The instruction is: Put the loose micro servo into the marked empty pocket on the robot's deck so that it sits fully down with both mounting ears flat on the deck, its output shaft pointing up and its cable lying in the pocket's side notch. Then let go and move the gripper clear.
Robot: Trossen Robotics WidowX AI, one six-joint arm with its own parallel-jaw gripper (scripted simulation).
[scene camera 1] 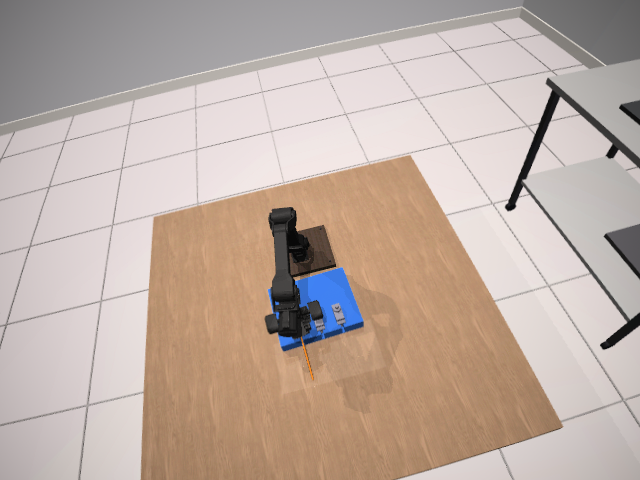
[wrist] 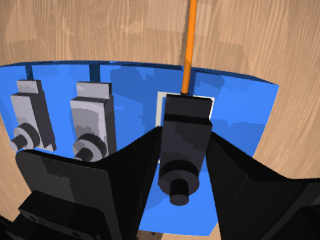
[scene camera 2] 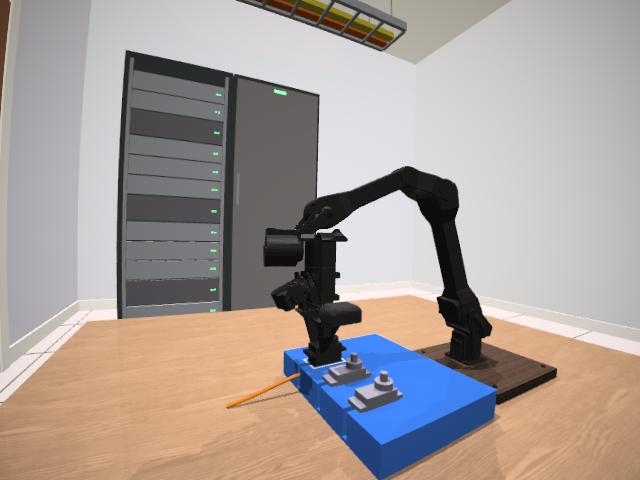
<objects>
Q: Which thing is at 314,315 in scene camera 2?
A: The gripper.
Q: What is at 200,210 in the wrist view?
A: A deck.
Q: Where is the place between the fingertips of the gripper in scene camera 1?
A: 297,327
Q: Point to a black micro servo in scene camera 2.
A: At 334,353
</objects>
